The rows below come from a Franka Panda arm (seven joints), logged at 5 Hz.
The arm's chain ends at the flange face. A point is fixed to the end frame.
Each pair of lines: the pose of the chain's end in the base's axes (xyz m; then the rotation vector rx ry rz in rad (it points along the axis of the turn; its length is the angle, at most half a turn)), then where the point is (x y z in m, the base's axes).
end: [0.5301, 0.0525, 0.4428, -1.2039, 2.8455, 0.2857]
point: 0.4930 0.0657 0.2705
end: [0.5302, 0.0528, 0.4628, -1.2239, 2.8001, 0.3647]
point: 0.4935 0.0753 0.2914
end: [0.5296, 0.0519, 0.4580, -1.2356, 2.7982, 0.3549]
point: 0.4931 0.0730 0.2864
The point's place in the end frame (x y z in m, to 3 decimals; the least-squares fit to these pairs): 0.035 0.009 0.173
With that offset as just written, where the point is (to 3 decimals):
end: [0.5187, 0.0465, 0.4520, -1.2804, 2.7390, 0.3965]
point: 0.485 0.073 0.281
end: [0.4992, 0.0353, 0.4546, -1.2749, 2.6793, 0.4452]
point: 0.470 0.071 0.284
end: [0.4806, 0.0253, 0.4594, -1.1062, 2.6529, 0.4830]
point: 0.464 0.075 0.291
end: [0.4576, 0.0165, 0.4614, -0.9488, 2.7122, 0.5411]
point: 0.439 0.074 0.295
